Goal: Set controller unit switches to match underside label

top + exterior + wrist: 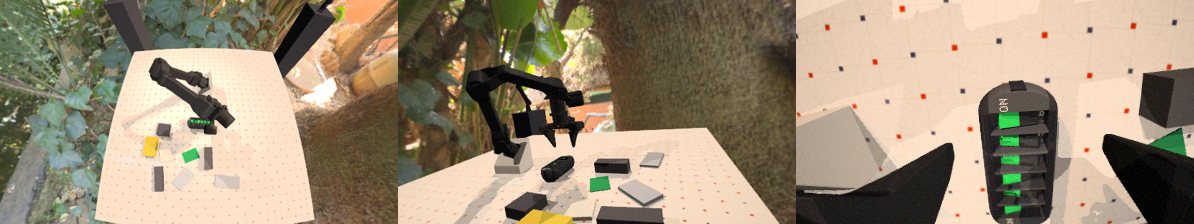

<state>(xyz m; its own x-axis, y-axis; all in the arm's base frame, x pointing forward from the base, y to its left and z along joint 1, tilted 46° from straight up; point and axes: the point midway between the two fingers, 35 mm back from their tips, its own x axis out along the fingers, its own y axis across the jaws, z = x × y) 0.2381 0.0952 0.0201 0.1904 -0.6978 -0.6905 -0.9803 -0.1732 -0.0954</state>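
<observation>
Right now the green tile is 19 cm ahead of my gripper tip, 9 cm to the right of it and 9 cm below it. The rest, counted from my gripper tip: yellow block 18 cm ahead, 33 cm to the right, 7 cm below; dark block 20 cm ahead, 2 cm to the left, 7 cm below; cream tile 21 cm ahead, 23 cm to the right, 8 cm below.
</observation>
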